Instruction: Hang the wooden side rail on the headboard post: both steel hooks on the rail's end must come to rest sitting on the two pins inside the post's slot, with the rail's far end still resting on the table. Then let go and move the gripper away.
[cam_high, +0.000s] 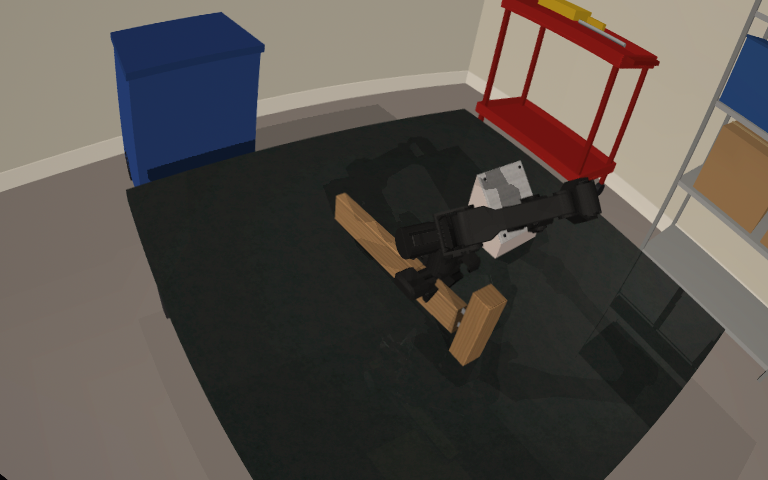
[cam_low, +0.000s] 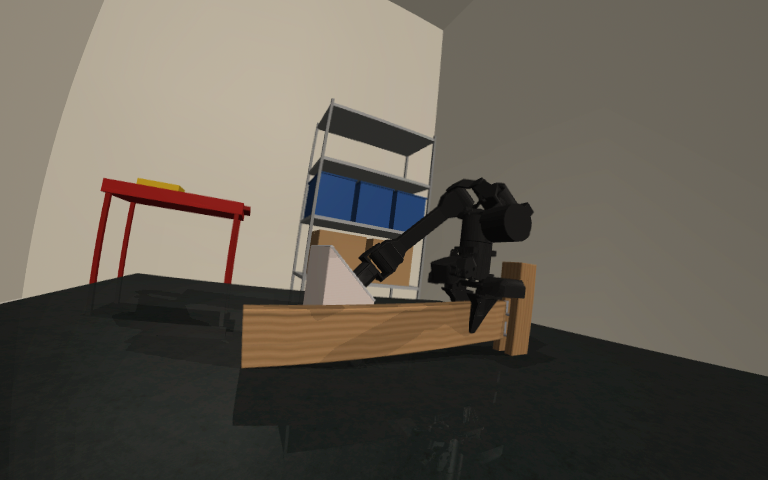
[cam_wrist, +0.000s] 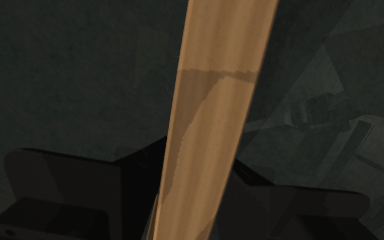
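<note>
The upright headboard post is 10 mm behind my gripper tip, 130 mm to the left of it and 40 mm above it.
</note>
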